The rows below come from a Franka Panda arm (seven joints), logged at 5 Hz.
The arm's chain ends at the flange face. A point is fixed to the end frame.
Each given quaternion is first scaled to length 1.
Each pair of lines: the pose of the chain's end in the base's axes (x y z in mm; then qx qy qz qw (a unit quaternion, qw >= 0)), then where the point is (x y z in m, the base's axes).
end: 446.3 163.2 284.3 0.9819 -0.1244 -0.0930 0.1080
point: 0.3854 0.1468 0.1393
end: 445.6 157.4 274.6 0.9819 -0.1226 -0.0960 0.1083
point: 0.3839 0.1409 0.1299
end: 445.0 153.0 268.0 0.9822 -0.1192 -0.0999 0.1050
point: 0.3823 0.1374 0.1237
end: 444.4 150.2 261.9 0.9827 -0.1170 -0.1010 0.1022
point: 0.3815 0.1353 0.1176
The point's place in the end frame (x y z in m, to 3 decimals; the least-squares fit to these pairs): -0.031 -0.005 0.155
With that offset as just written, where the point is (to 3 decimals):
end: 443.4 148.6 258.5 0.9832 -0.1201 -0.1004 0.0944
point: 0.381 0.136 0.114
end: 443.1 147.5 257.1 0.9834 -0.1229 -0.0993 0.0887
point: 0.381 0.137 0.112
